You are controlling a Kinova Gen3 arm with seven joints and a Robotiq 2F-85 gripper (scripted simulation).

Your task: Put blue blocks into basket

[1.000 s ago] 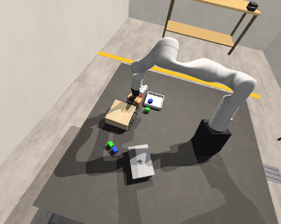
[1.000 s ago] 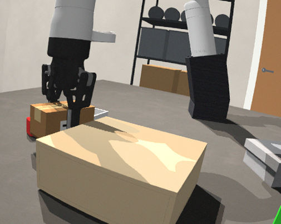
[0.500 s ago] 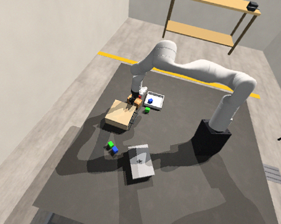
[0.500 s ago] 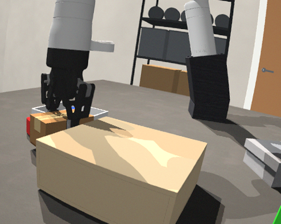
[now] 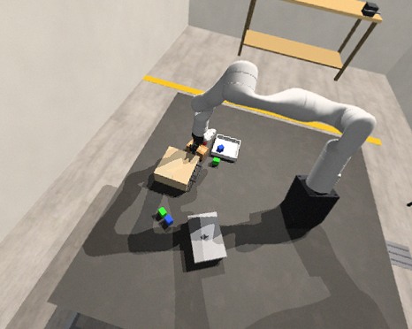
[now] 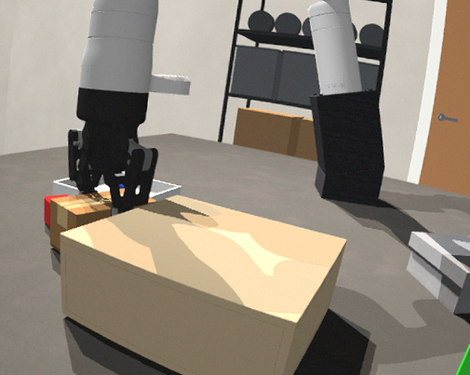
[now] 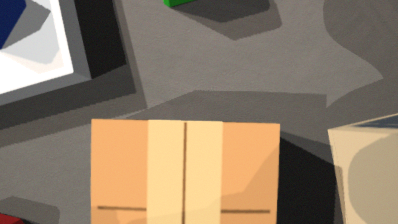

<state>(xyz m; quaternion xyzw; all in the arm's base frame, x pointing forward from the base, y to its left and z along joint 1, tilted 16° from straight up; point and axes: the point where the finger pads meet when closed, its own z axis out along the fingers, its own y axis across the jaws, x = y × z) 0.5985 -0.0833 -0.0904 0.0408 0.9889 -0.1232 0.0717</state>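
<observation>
Now: the brown box right at my hand. Round my hand: red block: 90 mm to the right, 20 mm below; then light wooden cabinet: 170 mm to the left, 20 mm ahead; then drawer: 160 mm to the left, 10 mm ahead.
</observation>
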